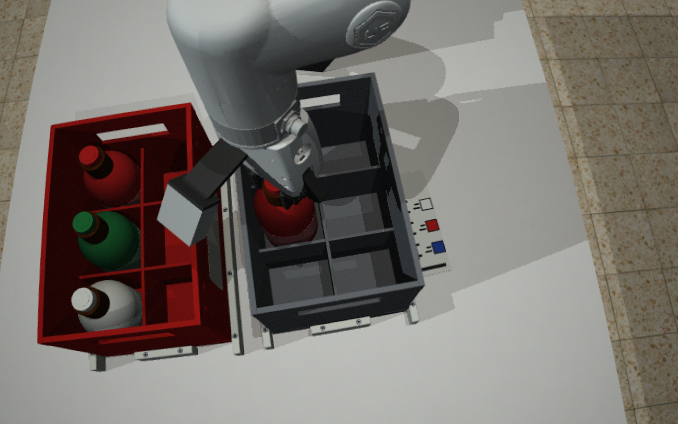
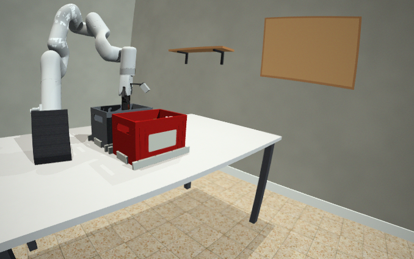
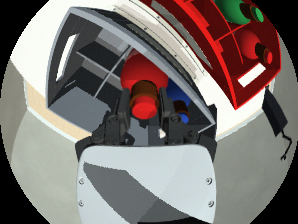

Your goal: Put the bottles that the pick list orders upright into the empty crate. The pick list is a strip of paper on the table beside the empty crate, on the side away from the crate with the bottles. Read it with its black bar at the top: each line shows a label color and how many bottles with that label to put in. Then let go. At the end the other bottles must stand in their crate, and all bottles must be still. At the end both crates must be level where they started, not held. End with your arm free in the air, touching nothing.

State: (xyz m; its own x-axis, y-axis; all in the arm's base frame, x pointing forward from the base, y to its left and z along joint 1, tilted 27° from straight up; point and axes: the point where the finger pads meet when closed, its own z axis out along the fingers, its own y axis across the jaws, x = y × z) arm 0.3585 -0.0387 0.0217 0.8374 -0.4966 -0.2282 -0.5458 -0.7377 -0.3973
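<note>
Now: hand 100 mm above the grey crate, 40 mm to the right of it and 10 mm past it. From my hand the other things lie so: pick list (190 mm below, 180 mm to the left, 30 mm behind); blue bottle (100 mm below, 80 mm behind, 20 mm to the right); green bottle (230 mm to the right, 100 mm below, 50 mm ahead).
</note>
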